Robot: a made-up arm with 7 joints.
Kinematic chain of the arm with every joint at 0, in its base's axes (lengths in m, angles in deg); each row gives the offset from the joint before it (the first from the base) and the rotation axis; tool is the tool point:
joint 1: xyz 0 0.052 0 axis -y
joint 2: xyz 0 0.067 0 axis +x
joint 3: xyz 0 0 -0.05 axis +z
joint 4: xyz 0 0 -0.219 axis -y
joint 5: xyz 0 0 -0.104 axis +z
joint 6: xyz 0 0 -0.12 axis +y
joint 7: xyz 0 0 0 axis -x
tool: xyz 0 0 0
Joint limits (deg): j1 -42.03..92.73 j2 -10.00..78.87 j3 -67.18..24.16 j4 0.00..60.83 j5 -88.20..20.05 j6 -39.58..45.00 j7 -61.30..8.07
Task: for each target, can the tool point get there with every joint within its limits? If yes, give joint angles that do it. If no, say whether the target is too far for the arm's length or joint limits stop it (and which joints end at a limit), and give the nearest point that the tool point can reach.
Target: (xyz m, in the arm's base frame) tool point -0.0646 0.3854 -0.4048
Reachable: yes | joints -14.40 38.22 -48.59 14.89 8.29 -3.71 -46.13
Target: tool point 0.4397 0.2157 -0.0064
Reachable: yes | joints 68.44 21.57 -21.50 48.30 -45.13 6.07 -33.08
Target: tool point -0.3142 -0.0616 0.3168
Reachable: no: joint limits stop it (at a limit: joint 1, joint 2, joint 3, joint 4) | nearest point -0.1720 -0.1242 -0.3042 | short by 0.640 m
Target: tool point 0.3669 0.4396 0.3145
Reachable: no: too far | nearest point 0.3020 0.3802 0.1918 | short by 0.151 m
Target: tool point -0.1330 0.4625 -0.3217
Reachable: yes | joints -28.94 49.53 -45.68 14.53 -24.58 -33.06 -8.41
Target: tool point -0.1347 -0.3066 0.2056
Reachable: no: joint limits stop it (at a limit: joint 1, joint 2, joint 4) | nearest point 0.3374 -0.1203 0.1009 | short by 0.518 m
